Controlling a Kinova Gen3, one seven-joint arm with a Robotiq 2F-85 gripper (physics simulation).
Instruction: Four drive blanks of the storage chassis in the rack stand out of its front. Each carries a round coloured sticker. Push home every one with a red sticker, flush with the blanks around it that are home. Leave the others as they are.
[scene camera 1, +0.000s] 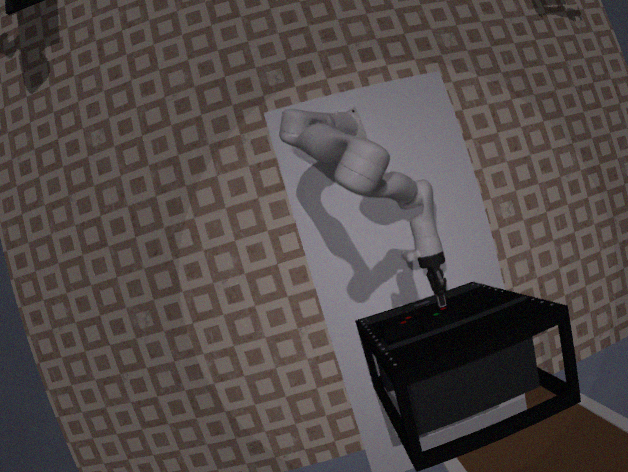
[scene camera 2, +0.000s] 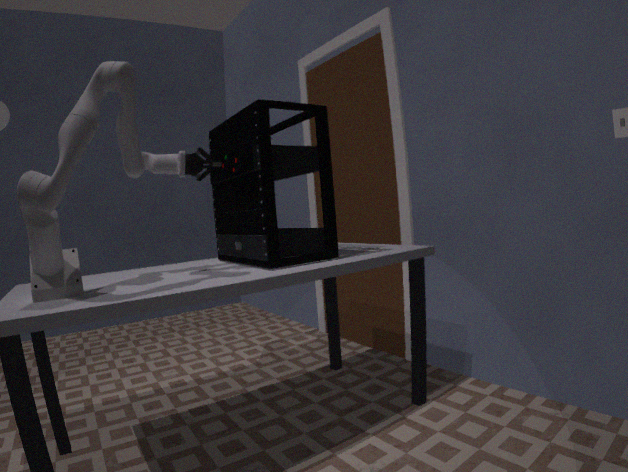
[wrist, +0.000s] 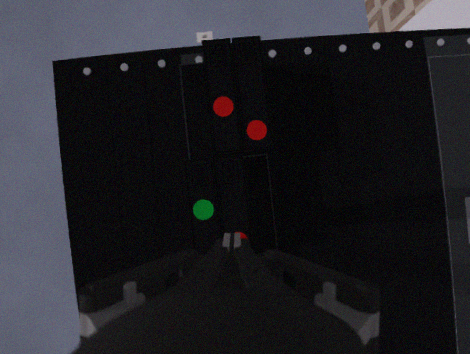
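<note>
The black rack (scene camera 1: 571, 355) (scene camera 2: 327, 177) (wrist: 105, 69) holds a dark storage chassis. In the wrist view, two neighbouring blanks with red stickers, one blank (wrist: 223, 90) and the other (wrist: 252, 90), stand out past the rack's edge line. A green sticker (scene camera 1: 436, 314) (scene camera 2: 225, 157) (wrist: 203, 209) sits on a third blank, nearer the gripper. A further red sticker (scene camera 1: 443, 308) (scene camera 2: 222, 165) (wrist: 242, 235) is partly hidden behind the fingertips in the wrist view. My gripper (scene camera 1: 442, 305) (scene camera 2: 220, 164) (wrist: 232, 243) is shut and empty, its tips at this last blank. Contact and that blank's depth are unclear.
The rack stands on the white table (scene camera 1: 421, 96) (scene camera 2: 167, 295). A grey panel (scene camera 2: 253, 247) (wrist: 450, 125) is low on the rack's front. A brown door (scene camera 1: 558, 436) (scene camera 2: 350, 152) is in the wall behind the rack. Rows of screws line the rack's edges.
</note>
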